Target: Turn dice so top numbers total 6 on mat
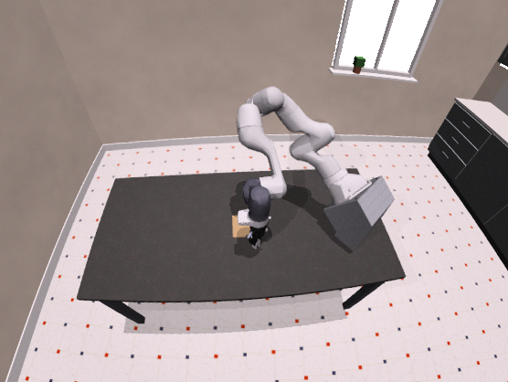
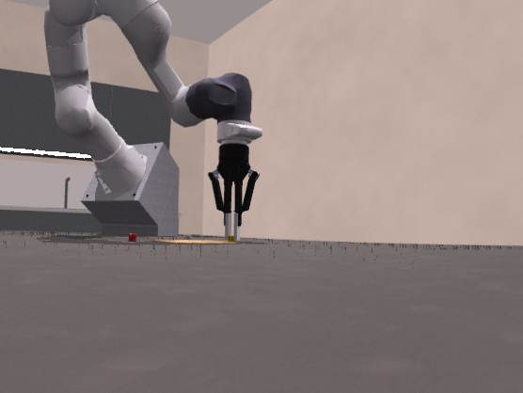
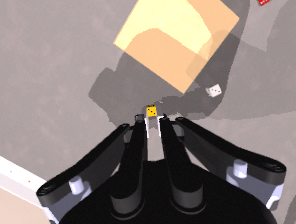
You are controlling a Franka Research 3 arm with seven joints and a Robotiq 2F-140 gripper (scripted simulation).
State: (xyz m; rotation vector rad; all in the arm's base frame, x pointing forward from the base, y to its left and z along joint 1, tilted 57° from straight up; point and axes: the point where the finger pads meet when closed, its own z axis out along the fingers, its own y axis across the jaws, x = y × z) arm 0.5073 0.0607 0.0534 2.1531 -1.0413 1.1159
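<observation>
My gripper is now 9 cm past the white die, 7 cm to the left of it and 3 cm above it. The rest, counted from my hand: tan mat (14 cm to the right, 4 cm below, 1 cm ahead); then yellow die (3 cm below, 1 cm to the right); then red die (22 cm to the right, 11 cm behind, 3 cm below).
</observation>
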